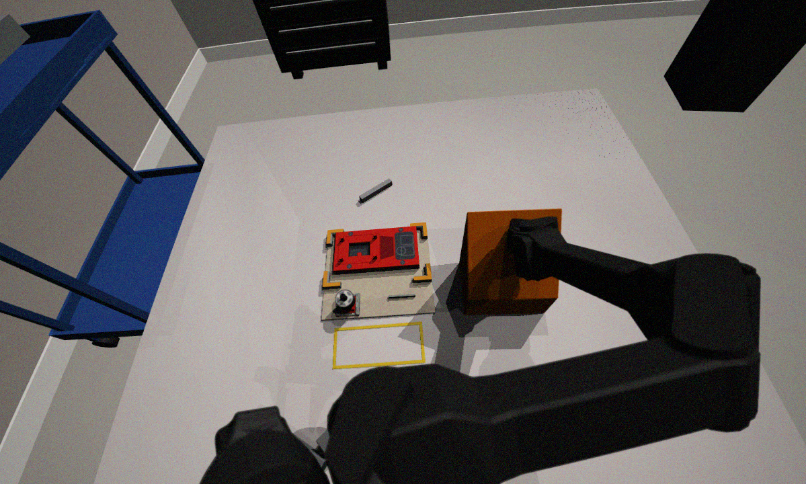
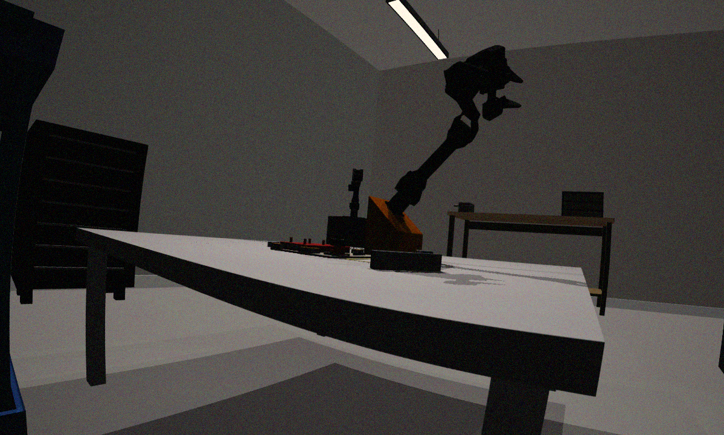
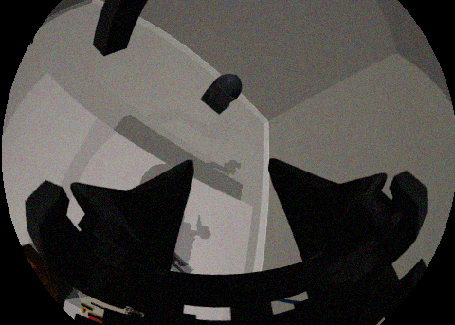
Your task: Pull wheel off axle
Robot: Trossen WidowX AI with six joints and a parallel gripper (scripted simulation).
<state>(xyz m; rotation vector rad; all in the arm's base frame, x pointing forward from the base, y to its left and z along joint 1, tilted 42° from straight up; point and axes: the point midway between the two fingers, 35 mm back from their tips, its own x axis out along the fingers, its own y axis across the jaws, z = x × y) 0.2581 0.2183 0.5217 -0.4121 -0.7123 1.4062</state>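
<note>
Now: the grey wheel 12 cm ahead of my gripper tip, 44 cm to the right of it and 38 cm below it. Round my gripper tip: grey bar 10 cm ahead, 77 cm to the right, 41 cm below.
</note>
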